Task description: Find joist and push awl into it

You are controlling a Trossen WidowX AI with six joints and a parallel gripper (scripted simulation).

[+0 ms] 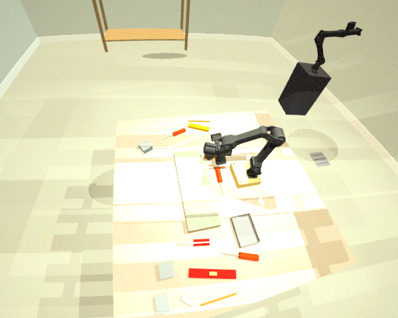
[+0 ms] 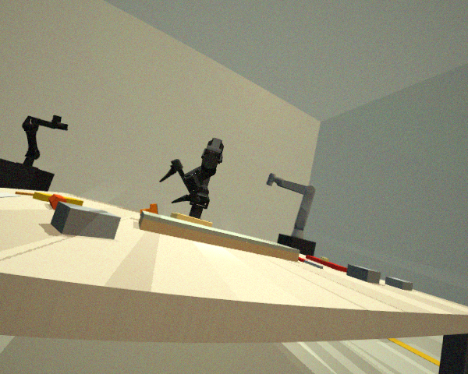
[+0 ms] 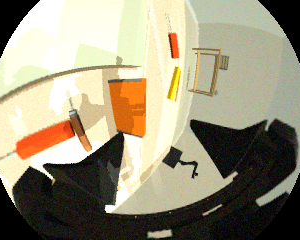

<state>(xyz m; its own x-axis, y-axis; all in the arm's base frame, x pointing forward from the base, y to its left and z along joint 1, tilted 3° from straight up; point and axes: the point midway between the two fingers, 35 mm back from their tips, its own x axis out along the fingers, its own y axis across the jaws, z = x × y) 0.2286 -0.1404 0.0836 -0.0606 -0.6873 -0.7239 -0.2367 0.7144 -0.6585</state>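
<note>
The orange stud finder is 10 cm below my gripper tip, 5 cm to the right of it and 2 cm ahead of it. Round my gripper tip: yellow bar 30 cm to the right, 11 cm below, 7 cm ahead; grey tray 49 cm to the left, 11 cm below, 11 cm behind; red level 69 cm to the left, 11 cm below, 10 cm ahead.
</note>
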